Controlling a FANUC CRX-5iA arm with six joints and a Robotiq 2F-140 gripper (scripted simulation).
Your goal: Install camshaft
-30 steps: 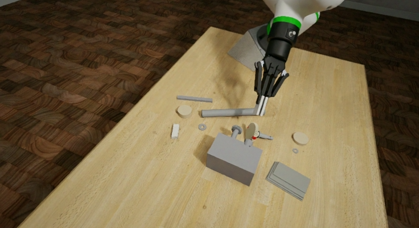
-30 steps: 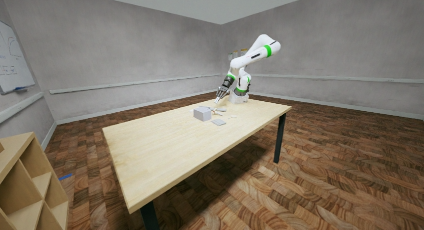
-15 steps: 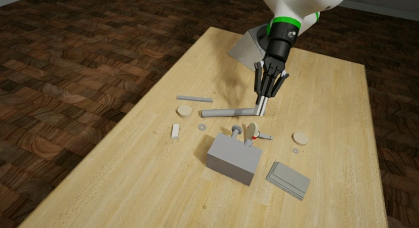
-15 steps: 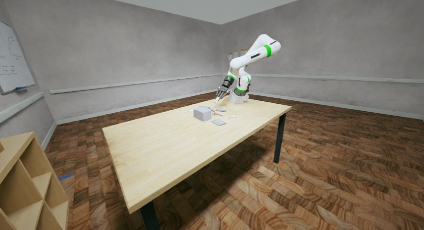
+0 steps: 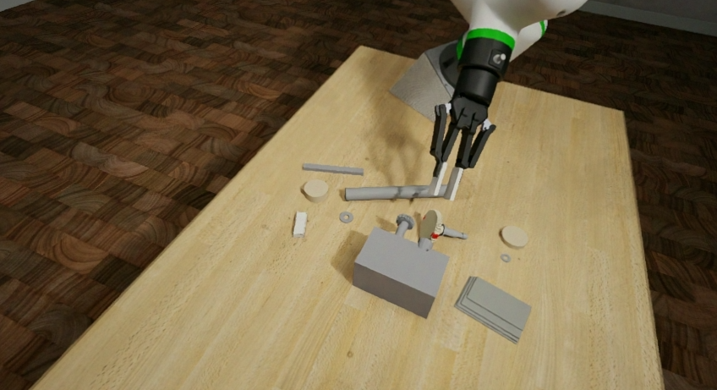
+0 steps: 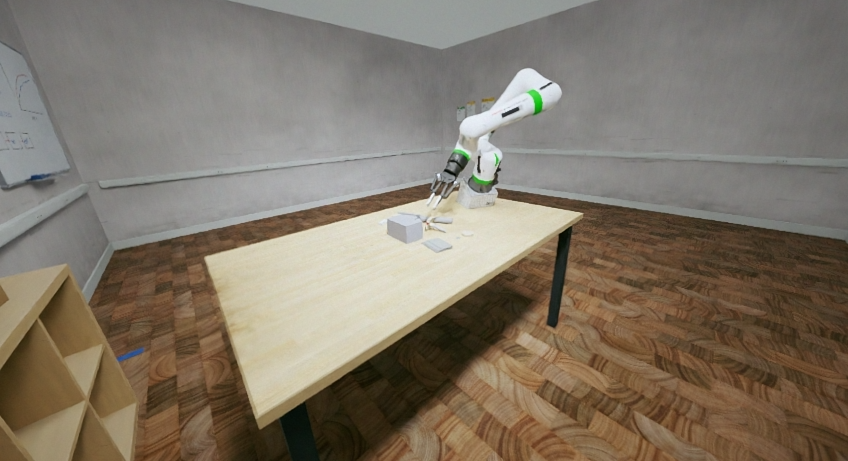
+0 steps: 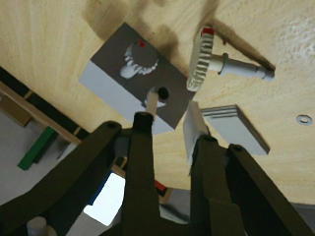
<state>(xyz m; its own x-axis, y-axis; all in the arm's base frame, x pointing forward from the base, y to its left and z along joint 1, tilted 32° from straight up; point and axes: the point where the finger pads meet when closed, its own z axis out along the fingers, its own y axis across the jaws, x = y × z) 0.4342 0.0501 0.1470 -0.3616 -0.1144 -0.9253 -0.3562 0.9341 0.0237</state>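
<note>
Now: hand 8 cm above the small crank gear, 7 cm short of it and 4 cm to the left of it. Also, from my hand: grey plate (18 cm to the left, 13 cm below, 12 cm ahead); then long grey rod (12 cm below, 10 cm to the right, 4 cm behind); then tan disc (17 cm to the left, 13 cm below, 6 cm behind).
</note>
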